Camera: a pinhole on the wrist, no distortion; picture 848 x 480 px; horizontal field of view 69.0 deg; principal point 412.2 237.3 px. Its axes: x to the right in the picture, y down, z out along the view. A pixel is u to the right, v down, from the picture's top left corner.
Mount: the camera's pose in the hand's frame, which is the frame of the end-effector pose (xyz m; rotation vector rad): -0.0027 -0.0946 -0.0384 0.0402 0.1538 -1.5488
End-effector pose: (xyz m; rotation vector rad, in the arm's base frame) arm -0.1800 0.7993 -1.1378 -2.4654 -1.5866 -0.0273
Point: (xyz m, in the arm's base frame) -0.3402 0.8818 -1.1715
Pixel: 768 215
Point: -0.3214 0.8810 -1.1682
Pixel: 697 263
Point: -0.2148 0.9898 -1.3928
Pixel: 285 432
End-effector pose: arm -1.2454 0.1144 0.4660 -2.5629 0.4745 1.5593
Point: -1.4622 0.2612 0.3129
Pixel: 310 221
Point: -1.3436 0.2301 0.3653
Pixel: 308 273
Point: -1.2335 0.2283 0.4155
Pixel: 492 400
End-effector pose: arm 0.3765 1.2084 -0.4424 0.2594 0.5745 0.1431
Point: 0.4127 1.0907 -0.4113
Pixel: 401 149
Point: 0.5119 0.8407 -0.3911
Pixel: outside the picture
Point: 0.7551 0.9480 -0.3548
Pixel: outside the picture
